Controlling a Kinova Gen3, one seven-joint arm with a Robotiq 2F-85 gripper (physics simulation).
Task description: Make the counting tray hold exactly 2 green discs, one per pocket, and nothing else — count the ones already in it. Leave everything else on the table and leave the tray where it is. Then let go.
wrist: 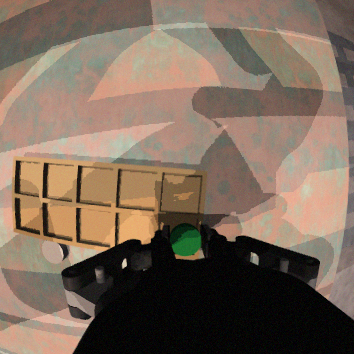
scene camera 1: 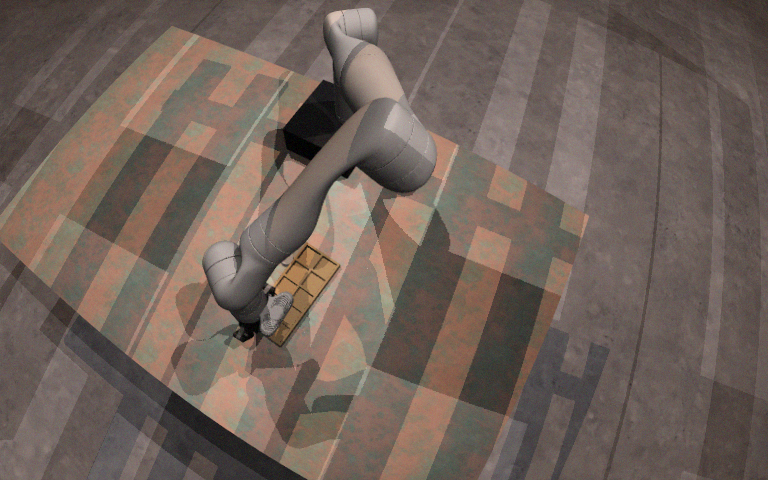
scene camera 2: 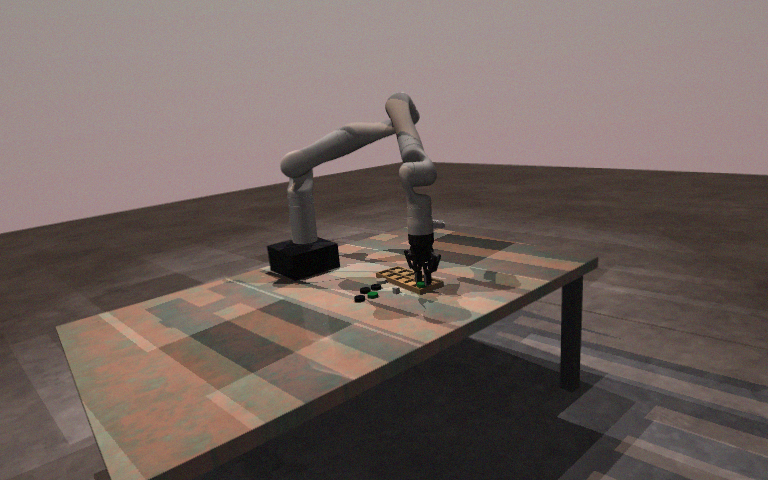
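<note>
The gripper is visible, in the wrist view as well. A wooden counting tray can also be seen.
</note>
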